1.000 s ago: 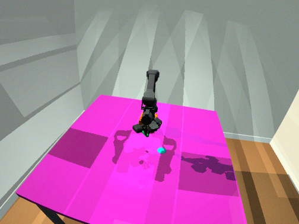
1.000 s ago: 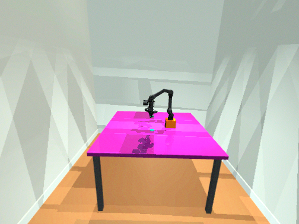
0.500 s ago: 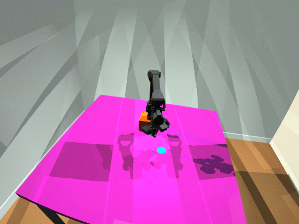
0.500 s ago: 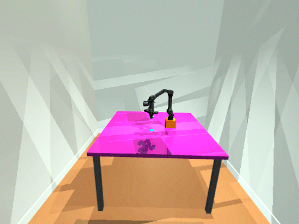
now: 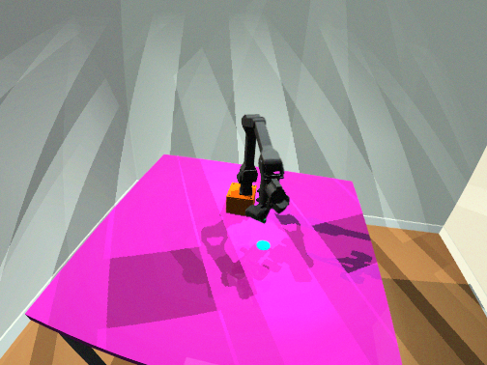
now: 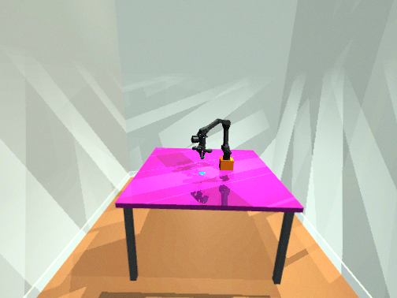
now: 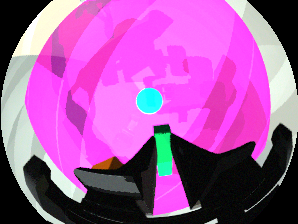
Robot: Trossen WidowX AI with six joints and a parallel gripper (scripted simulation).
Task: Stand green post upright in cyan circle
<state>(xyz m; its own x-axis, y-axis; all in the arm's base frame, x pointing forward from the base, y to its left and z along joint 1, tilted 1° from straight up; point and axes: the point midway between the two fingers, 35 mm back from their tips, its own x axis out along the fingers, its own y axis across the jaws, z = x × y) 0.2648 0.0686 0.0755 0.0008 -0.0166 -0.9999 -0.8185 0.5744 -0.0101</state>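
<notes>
My gripper tip is now 2 cm to the right of the cyan circle and 14 cm above it. Also, from my gripper tip: green post (1 cm behind, 2 cm to the right).
</notes>
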